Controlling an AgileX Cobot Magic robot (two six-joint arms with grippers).
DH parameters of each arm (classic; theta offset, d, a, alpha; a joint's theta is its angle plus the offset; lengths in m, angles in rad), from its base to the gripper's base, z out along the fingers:
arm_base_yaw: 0 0.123 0 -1.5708
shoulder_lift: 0.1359 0 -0.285 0
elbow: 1.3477 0 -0.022 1.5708
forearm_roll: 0 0.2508 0 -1.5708
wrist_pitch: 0 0 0.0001 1.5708
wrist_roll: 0 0.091 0 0
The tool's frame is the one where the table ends.
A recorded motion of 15 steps. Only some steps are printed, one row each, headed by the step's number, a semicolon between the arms.
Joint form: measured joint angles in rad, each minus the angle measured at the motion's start. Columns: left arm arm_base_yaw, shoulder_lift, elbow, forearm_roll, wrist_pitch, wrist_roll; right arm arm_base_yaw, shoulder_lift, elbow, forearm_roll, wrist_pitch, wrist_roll.
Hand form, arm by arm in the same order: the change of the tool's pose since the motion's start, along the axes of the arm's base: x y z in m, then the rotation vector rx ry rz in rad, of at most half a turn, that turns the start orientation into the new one. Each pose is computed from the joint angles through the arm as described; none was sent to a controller.
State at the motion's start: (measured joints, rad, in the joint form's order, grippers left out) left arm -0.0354 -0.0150 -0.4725 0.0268 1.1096 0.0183; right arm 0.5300 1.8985 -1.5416 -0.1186 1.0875 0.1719
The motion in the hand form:
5: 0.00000 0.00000 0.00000 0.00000 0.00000 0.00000; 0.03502 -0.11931 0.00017 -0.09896 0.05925 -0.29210
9: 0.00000 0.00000 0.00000 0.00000 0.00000 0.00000; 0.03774 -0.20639 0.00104 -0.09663 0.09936 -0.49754
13: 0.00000 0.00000 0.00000 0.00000 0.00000 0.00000; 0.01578 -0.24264 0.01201 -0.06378 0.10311 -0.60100
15: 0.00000 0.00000 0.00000 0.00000 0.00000 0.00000; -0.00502 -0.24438 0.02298 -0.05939 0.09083 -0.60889
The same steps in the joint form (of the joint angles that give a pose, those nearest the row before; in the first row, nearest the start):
5: 0.0000 0.0000 0.0000 0.0000 0.0000 0.0000; -0.3030 0.0000 -0.0028 -0.0674 0.0943 -0.0066
9: 0.0000 0.0000 0.0000 0.0000 0.0000 0.0000; -0.5306 -0.0058 0.0009 -0.0585 0.1214 -0.0348
13: 0.0000 0.0000 0.0000 0.0000 0.0000 0.0000; -0.6372 -0.0812 0.0662 -0.0298 0.1232 -0.0444
15: 0.0000 0.0000 0.0000 0.0000 0.0000 0.0000; -0.6492 -0.1632 0.1360 -0.0276 0.1218 -0.0493

